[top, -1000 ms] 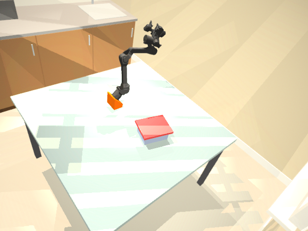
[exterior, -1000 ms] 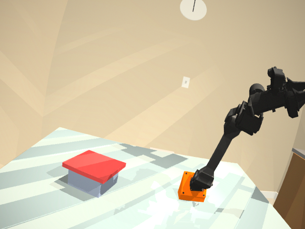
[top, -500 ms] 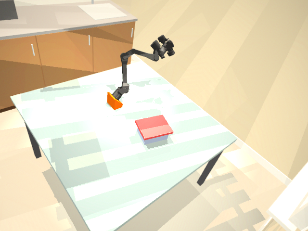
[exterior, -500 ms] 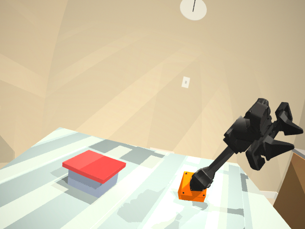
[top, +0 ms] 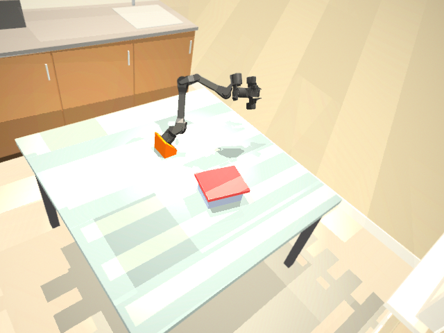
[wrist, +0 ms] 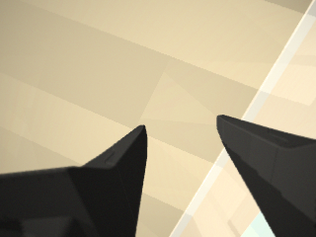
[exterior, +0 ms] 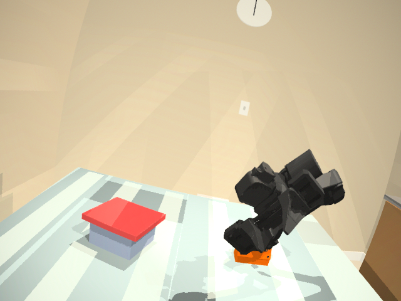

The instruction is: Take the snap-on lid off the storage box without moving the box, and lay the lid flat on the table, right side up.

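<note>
Now: gripper tip 28 cm short of the red lid, 52 cm to the left of it and 22 cm above it. Also, from my gripper tip: storage box 28 cm ahead, 52 cm to the right, 27 cm below.
</note>
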